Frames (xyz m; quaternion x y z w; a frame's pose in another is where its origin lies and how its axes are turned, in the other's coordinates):
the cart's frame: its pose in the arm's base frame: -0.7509 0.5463 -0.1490 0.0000 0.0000 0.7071 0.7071
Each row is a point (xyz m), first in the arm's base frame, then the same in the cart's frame.
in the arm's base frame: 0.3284 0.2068 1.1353
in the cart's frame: -0.3395 -1.0793 1.2843
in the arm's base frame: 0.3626 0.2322 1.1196
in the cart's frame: -0.3141 -1.1135 1.2686
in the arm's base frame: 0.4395 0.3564 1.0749
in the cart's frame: -0.1899 -1.1904 1.2239
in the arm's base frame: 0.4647 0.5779 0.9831
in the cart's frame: 0.0316 -1.2156 1.1321
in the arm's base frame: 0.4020 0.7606 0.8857
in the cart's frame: 0.2143 -1.1529 1.0347
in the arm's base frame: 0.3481 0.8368 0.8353
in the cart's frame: 0.2905 -1.0990 0.9843
